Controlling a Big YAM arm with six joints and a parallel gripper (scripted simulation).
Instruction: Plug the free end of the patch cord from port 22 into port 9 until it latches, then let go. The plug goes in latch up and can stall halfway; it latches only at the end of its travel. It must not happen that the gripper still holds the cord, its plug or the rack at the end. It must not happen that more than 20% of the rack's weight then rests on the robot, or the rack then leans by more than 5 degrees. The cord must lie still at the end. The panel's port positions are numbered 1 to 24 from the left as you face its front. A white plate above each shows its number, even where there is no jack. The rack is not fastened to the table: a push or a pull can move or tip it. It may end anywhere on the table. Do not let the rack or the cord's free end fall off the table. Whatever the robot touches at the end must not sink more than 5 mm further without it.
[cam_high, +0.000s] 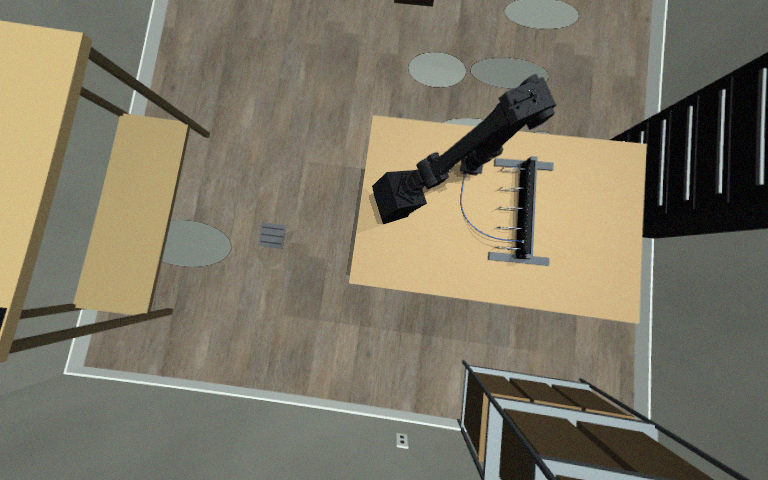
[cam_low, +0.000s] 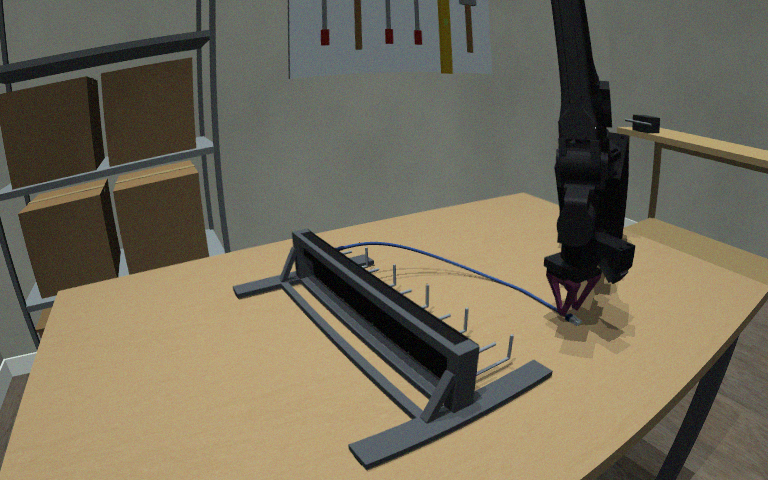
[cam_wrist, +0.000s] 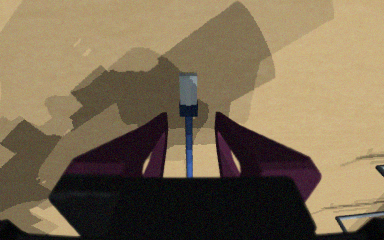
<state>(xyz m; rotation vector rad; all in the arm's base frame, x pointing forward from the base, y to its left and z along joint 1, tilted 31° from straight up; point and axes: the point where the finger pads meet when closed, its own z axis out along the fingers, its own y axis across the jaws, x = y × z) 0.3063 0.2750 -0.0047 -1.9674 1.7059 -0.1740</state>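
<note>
Right now my hand is 10 mm past the grey plug, 20 mm to the right of it and 20 mm above it.
</note>
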